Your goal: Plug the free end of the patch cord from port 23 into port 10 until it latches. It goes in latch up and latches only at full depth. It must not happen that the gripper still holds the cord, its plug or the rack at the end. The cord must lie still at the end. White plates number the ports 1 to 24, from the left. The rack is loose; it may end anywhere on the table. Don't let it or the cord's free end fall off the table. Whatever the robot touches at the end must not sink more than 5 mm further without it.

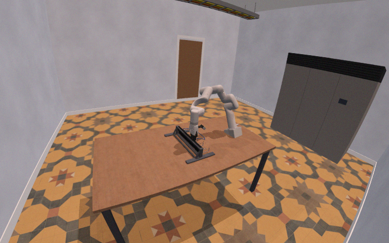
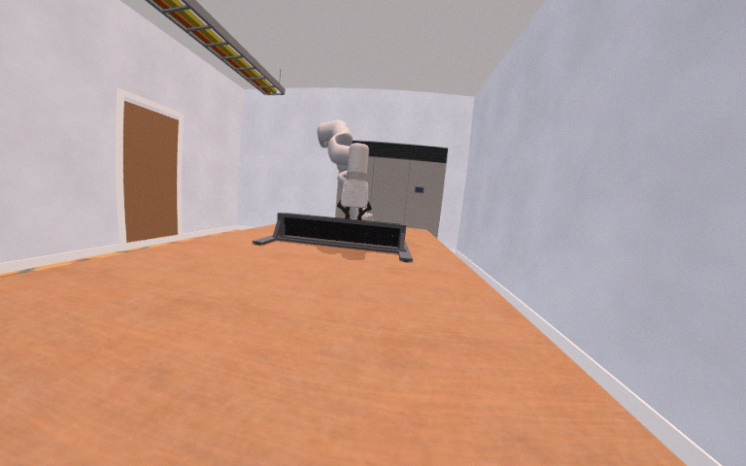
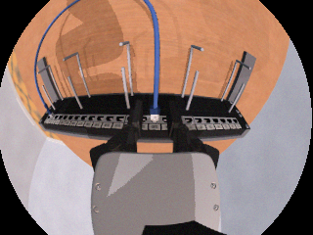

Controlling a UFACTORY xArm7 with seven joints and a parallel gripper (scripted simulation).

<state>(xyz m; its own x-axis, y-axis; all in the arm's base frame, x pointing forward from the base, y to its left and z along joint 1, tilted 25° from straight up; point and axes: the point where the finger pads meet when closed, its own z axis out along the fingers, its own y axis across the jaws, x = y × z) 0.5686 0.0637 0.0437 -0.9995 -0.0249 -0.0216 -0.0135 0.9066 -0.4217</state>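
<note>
Right now the patch cord plug is 20 mm ahead of my hand and 10 mm below it.
</note>
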